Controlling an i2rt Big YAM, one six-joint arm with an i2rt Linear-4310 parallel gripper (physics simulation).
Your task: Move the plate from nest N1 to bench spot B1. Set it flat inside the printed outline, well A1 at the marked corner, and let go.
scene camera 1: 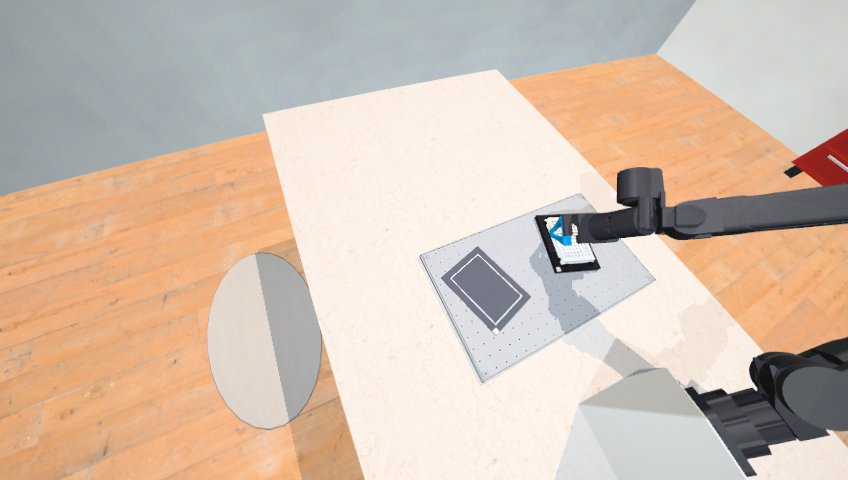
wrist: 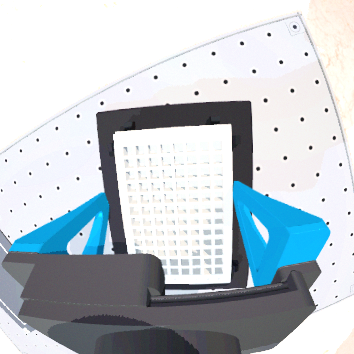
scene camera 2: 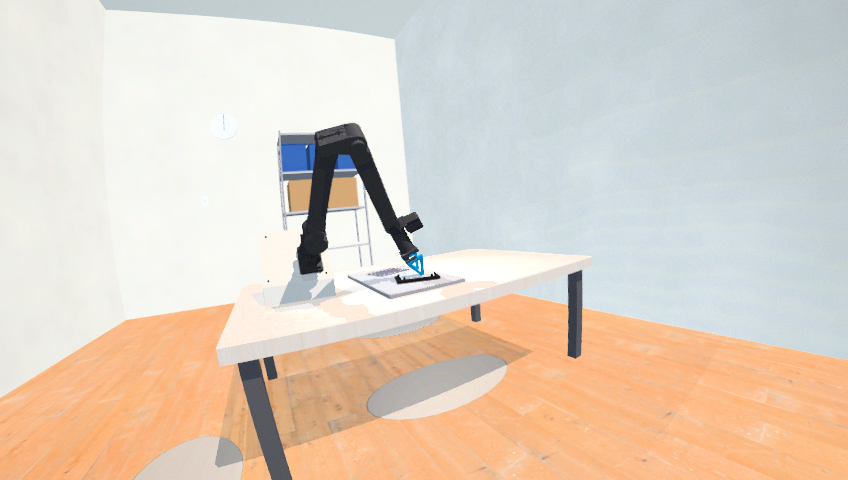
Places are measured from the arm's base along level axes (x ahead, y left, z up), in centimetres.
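Where they show: gripper, fingertip midpoint: point(scene camera 1: 566, 232) point(wrist: 168, 193) point(scene camera 2: 420, 271); arm's base, link origin: point(scene camera 1: 709, 427) point(scene camera 2: 309, 260).
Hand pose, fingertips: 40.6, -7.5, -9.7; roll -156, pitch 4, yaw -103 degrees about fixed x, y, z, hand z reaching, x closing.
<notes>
Each offset is from my fingertips to the top centre of the thing, as dx, dy, dz. "*": to the spot under its first point. Level surfaces: height alone.
The white well plate {-1.7, +0.0, +0.2} point(scene camera 1: 575, 252) point(wrist: 175, 200) lies in the black nest point(scene camera 1: 595, 267) point(wrist: 175, 112). My gripper point(scene camera 1: 562, 231) point(scene camera 2: 416, 272) point(wrist: 168, 193) is open, with its blue fingers on either side of the plate's long sides in the wrist view; nothing is held between them. The gripper's body hides part of the plate in scene camera 1, and the fingertips' exact height beside the plate cannot be told. The printed outline {* -3.0, +30.9, -2.3} point(scene camera 1: 461, 285) on a dark rectangle is at the left of the board, with a white mark {-14.8, +28.2, -2.2} point(scene camera 1: 495, 331) at one corner.
The grey perforated board point(scene camera 1: 517, 350) point(scene camera 2: 389, 292) point(wrist: 295, 120) lies on the table {dz -3.7} point(scene camera 1: 380, 190) point(scene camera 2: 523, 267) under the nest and the outline. A pale slanted box point(scene camera 1: 648, 428) stands near the arm's base. A shelf rack point(scene camera 2: 280, 178) stands behind the arm.
</notes>
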